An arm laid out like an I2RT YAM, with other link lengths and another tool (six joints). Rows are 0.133 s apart.
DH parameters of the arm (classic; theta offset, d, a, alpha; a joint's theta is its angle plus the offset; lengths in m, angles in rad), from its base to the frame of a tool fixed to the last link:
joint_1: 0 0.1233 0.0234 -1.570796
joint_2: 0 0 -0.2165 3.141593
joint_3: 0.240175 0 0.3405 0
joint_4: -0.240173 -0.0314 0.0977 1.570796
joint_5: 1.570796 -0.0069 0 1.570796
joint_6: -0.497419 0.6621 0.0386 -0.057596
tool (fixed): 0 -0.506 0 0
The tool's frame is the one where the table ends.
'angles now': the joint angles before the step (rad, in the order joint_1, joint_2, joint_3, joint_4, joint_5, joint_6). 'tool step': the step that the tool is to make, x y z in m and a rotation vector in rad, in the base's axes. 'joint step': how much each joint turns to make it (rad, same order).
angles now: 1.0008, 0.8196, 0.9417, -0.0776, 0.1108, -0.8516
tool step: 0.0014, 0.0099, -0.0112, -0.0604, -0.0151, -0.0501
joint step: 0.0330, 0.0354, 0.0163, -0.0173, 0.0819, -0.0473
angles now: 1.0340, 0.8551, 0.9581, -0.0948, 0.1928, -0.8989
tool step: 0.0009, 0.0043, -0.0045, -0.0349, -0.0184, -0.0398
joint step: 0.0207, 0.0197, 0.0101, -0.0038, 0.0604, -0.0344
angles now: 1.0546, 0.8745, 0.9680, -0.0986, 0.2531, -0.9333
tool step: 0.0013, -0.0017, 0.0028, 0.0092, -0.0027, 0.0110
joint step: -0.0119, -0.0034, -0.0004, 0.0057, -0.0229, 0.0023
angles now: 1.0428, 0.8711, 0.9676, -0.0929, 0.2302, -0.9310
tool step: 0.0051, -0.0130, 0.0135, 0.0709, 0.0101, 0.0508
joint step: -0.0569, -0.0335, -0.0166, 0.0294, -0.1064, 0.0496
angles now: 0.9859, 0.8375, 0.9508, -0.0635, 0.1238, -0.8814
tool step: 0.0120, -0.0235, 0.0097, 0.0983, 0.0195, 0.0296
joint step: -0.0824, -0.0581, -0.0543, 0.0587, -0.1056, 0.0824
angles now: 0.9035, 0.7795, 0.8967, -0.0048, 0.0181, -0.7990
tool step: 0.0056, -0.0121, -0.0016, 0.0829, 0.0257, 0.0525
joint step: -0.0530, -0.0364, -0.0651, 0.0786, -0.0945, 0.0865
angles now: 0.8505, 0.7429, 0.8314, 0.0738, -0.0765, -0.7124
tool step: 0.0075, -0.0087, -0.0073, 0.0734, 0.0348, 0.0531
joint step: -0.0476, -0.0183, -0.0643, 0.0875, -0.0854, 0.0930
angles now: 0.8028, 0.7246, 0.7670, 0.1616, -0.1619, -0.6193
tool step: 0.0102, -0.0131, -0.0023, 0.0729, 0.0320, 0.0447
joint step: -0.0588, -0.0106, -0.0465, 0.0838, -0.0840, 0.0980
